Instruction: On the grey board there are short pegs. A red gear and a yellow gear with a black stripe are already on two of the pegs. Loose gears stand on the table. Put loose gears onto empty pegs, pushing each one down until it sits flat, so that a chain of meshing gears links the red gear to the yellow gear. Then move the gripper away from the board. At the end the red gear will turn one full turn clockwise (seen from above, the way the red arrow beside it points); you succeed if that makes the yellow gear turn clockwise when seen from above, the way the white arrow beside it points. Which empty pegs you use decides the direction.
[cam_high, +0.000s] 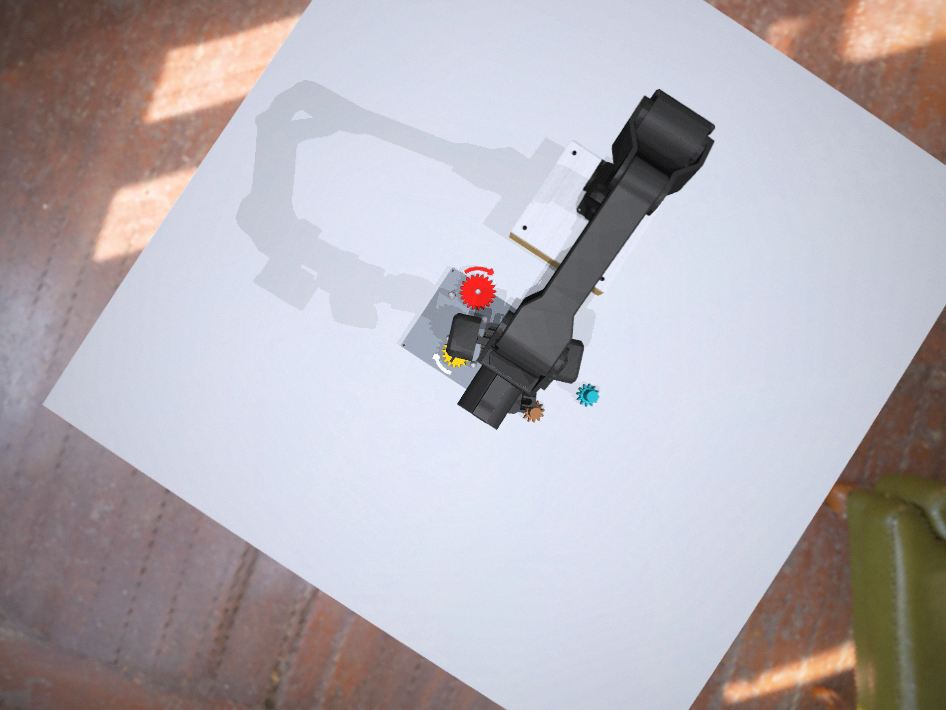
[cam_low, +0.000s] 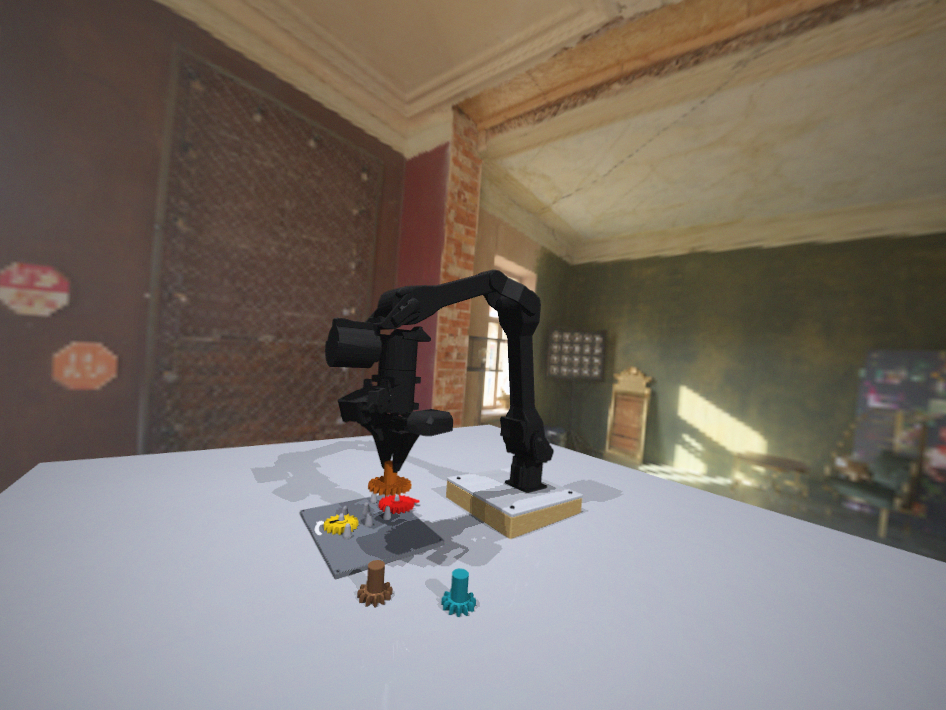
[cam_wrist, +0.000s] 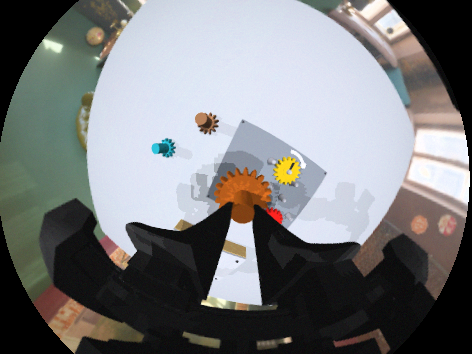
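My gripper tip is 10 cm above the yellow gear, 7 cm to the left of it and 5 cm short of it. Round my gripper tip: brown gear (10 cm to the left, 10 cm below, 7 cm ahead); then orange gear (1 cm below); then red gear (10 cm to the right, 10 cm below, 7 cm behind).
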